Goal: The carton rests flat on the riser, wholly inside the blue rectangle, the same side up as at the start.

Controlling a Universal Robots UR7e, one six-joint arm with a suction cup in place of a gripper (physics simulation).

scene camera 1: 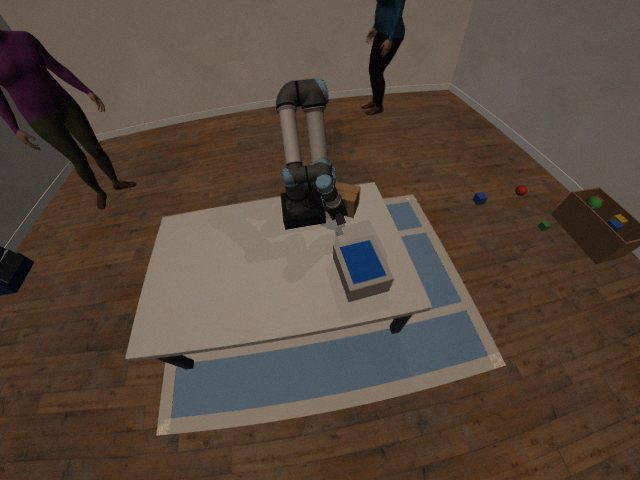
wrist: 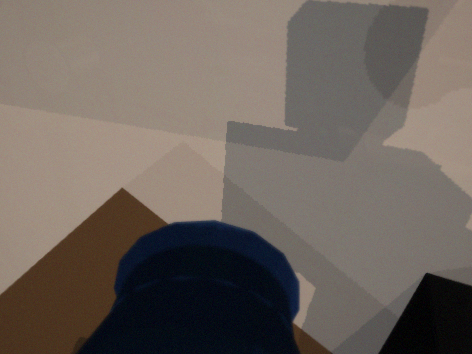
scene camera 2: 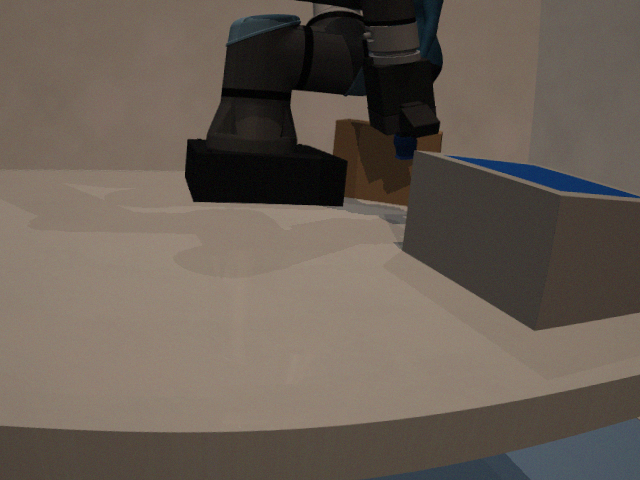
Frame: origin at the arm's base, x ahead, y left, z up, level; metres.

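Where they show: end effector, tool point: point(wrist: 205, 300) point(scene camera 2: 406, 155); arm's base, origin of the base link: point(scene camera 1: 299, 205) point(scene camera 2: 250, 148).
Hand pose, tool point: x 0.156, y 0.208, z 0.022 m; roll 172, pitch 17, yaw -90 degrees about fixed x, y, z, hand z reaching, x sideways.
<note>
Things, the pixels of their top centre, and the offset from my tool point. Level surfaces: height alone.
- brown carton, middle of its top: point(scene camera 2: 392, 125) point(scene camera 1: 342, 190) dx -0.164, dy +0.042, dz +0.036 m
- grey riser, middle of its top: point(scene camera 2: 545, 175) point(scene camera 1: 362, 260) dx +0.299, dy +0.034, dz +0.026 m
- blue rectangle, middle of its top: point(scene camera 2: 545, 175) point(scene camera 1: 362, 260) dx +0.299, dy +0.034, dz +0.026 m
- pale table, its level: dz -0.094 m
The brown carton point(scene camera 1: 352, 198) point(scene camera 2: 378, 173) point(wrist: 70, 260) stands upright on the table beside the arm's base; part of it is hidden behind the tool. My suction gripper point(scene camera 1: 340, 221) point(scene camera 2: 405, 155) point(wrist: 207, 235) points down by the carton. In the second scene view the blue cup shows in front of the carton's side, with its lip lower in the picture than the carton's top edge. In the wrist view the cup covers part of the carton's edge. I see no seal on the carton. The grey riser point(scene camera 1: 369, 291) point(scene camera 2: 480, 248) bears the blue rectangle point(scene camera 1: 363, 261) point(scene camera 2: 542, 178).
The black base point(scene camera 1: 303, 214) point(scene camera 2: 266, 178) point(wrist: 435, 320) stands on the pale table point(scene camera 1: 217, 289) point(scene camera 2: 155, 335) close to the carton. The riser stands nearer the table's front right edge. Two people point(scene camera 1: 31, 72) point(scene camera 1: 387, 31) stand beyond the table. A toy box point(scene camera 1: 586, 232) stands on the floor at the right.
</note>
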